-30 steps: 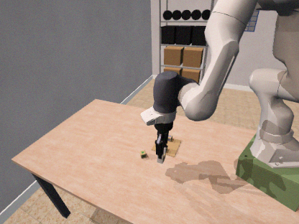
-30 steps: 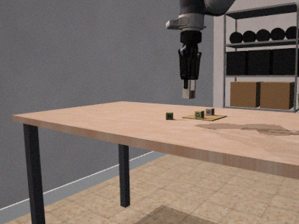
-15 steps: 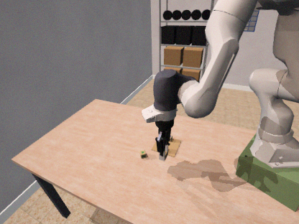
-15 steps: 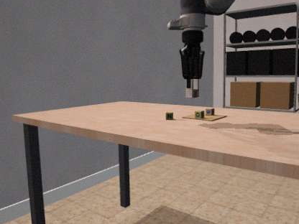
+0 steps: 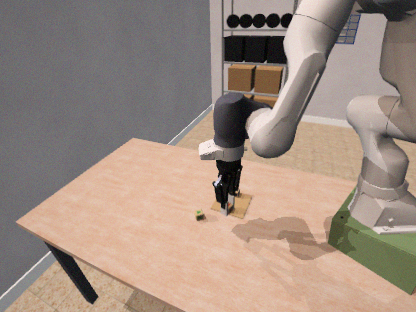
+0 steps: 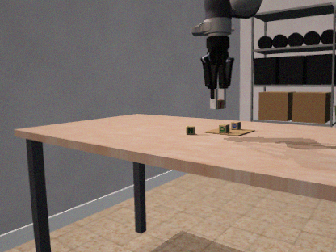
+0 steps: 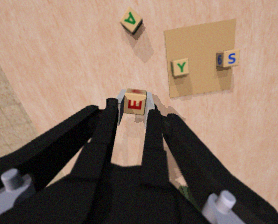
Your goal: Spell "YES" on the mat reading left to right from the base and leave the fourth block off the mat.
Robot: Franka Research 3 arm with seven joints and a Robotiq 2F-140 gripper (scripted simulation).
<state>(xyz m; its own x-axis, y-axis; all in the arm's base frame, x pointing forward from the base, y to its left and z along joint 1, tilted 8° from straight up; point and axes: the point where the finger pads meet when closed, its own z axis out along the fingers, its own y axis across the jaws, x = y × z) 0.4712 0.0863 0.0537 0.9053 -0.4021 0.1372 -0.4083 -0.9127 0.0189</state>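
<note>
Now: hand 1 cm short of the tan mat, 14 cm to the left of it and 13 cm above it. The rest, counted from my hand: green N block: 12 cm ahead, 3 cm to the right, 12 cm below; then E block: 2 cm below; then Y block: 1 cm ahead, 9 cm to the right, 11 cm below.
</note>
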